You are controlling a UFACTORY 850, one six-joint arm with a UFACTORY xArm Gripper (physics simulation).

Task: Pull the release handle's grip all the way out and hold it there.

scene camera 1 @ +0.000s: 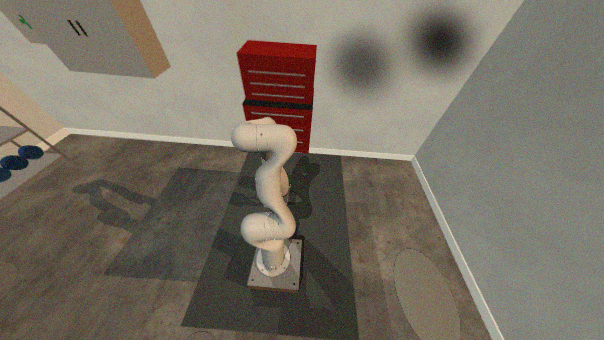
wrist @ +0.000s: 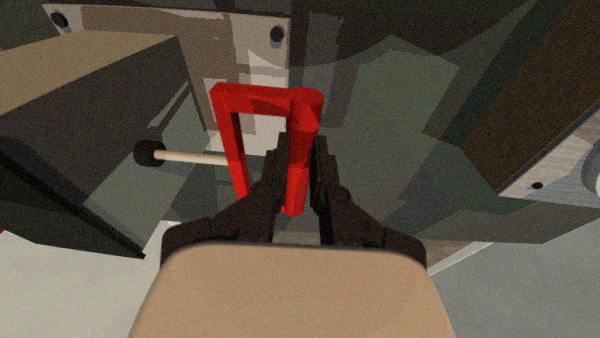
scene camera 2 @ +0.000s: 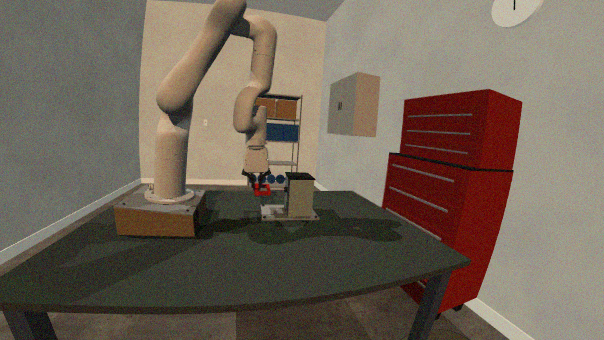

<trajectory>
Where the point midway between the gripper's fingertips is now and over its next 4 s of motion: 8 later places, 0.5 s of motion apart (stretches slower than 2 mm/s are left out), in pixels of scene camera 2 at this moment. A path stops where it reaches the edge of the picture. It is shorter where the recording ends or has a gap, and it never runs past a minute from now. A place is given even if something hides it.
My gripper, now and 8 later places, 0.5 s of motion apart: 256, 189; 252, 189; 262, 187; 267, 191; 267, 193; 267, 194; 264, 195; 262, 196; 261, 196
</trajectory>
